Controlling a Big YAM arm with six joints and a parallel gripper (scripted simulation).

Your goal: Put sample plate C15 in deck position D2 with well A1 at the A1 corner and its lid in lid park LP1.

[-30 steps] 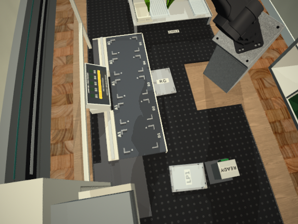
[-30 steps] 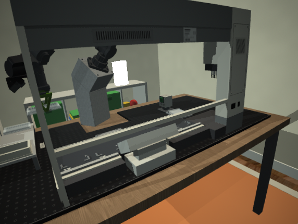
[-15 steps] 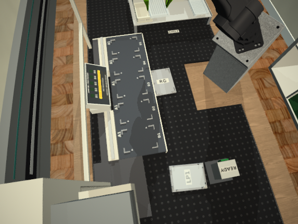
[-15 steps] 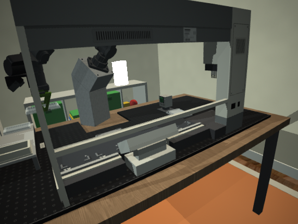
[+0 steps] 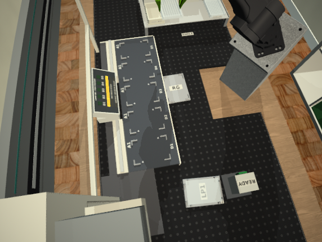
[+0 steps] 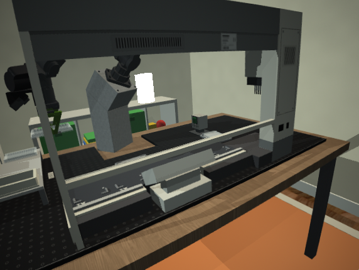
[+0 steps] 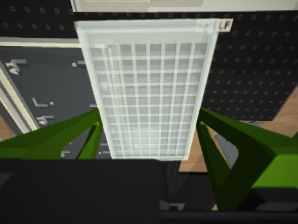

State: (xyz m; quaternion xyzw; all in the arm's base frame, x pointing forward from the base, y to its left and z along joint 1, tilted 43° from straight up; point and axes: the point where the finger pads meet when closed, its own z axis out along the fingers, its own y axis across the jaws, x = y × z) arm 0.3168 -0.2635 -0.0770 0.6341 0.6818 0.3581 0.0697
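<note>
My hand is 10 mm to the left of the sample plate. From my hand the other things lie so: shelf (70 mm behind, 240 mm to the right, 150 mm below); then cream reservoir (70 mm ahead, 140 mm to the right, 140 mm below); then shelf label (110 mm behind, 80 mm to the right, 210 mm below).
</note>
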